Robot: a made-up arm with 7 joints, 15 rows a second.
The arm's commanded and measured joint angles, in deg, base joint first. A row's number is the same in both.
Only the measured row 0 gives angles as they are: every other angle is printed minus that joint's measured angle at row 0.
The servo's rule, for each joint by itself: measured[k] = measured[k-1] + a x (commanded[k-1-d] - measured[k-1]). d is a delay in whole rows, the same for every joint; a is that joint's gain. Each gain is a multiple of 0.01, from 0.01 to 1. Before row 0 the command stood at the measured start. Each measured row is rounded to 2 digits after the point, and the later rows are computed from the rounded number. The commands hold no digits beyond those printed.
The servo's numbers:
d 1
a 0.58 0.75 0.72 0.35 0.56 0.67 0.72
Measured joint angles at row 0:
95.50, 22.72, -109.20, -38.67, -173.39, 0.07, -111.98
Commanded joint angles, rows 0 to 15:
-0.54, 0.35, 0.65, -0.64, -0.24, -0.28, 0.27
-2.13, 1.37, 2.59, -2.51, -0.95, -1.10, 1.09
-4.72, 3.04, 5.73, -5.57, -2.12, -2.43, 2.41
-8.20, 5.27, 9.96, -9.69, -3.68, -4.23, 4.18
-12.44, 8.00, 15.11, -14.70, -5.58, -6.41, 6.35
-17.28, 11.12, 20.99, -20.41, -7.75, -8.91, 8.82
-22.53, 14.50, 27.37, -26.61, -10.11, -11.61, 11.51
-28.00, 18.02, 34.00, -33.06, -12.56, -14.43, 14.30
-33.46, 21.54, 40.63, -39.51, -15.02, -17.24, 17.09
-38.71, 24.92, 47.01, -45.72, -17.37, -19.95, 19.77
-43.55, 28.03, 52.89, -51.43, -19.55, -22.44, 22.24
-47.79, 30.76, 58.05, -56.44, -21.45, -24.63, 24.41
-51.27, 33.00, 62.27, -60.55, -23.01, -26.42, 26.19
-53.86, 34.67, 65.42, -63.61, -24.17, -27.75, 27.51
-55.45, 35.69, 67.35, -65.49, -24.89, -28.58, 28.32
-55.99, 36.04, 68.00, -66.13, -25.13, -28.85, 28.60
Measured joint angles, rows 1 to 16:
0.00, 0.00, 0.00, 0.00, 0.00, 0.00, 0.00
-0.31, 0.26, 0.47, -0.22, -0.13, -0.19, 0.19
-1.37, 1.09, 2.00, -1.02, -0.59, -0.80, 0.84
-3.31, 2.55, 4.69, -2.61, -1.45, -1.89, 1.97
-6.15, 4.59, 8.48, -5.09, -2.70, -3.46, 3.56
-9.80, 7.15, 13.25, -8.45, -4.31, -5.44, 5.57
-14.14, 10.13, 18.82, -12.64, -6.24, -7.76, 7.91
-19.01, 13.41, 24.98, -17.53, -8.41, -10.34, 10.50
-24.22, 16.87, 31.47, -22.97, -10.73, -13.08, 13.24
-29.58, 20.37, 38.07, -28.76, -13.13, -15.87, 16.01
-34.88, 23.78, 44.51, -34.70, -15.50, -18.60, 18.72
-39.91, 26.97, 50.54, -40.56, -17.77, -21.17, 21.25
-44.48, 29.81, 55.95, -46.12, -19.83, -23.49, 23.53
-48.42, 32.20, 60.50, -51.17, -21.61, -25.45, 25.45
-51.58, 34.05, 64.04, -55.52, -23.04, -26.99, 26.93
-53.82, 35.28, 66.42, -59.01, -24.08, -28.06, 27.93

